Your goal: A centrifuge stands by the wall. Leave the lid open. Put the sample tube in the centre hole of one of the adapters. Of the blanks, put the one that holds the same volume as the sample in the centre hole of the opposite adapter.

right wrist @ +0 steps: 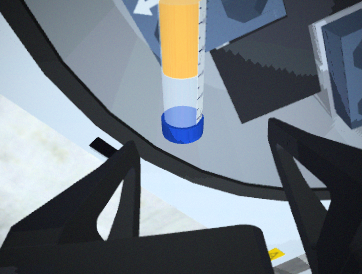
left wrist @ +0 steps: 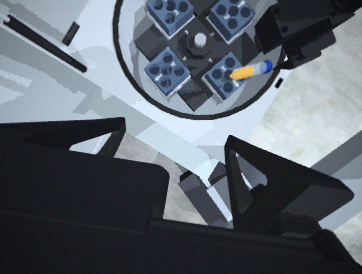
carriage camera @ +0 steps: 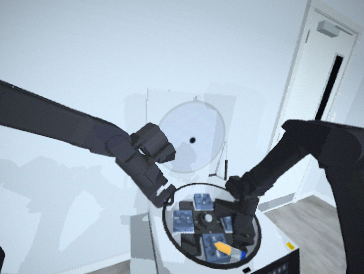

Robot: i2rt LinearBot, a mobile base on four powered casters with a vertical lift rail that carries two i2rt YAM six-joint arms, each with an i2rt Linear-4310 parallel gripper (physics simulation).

Note:
I see my left gripper (carriage camera: 162, 194), my right gripper (carriage camera: 236, 238) and a grey stand (left wrist: 105, 104).
My left gripper also shows in the left wrist view (left wrist: 176, 132). My right gripper shows as well in the right wrist view (right wrist: 201, 138) and in the left wrist view (left wrist: 268, 54).

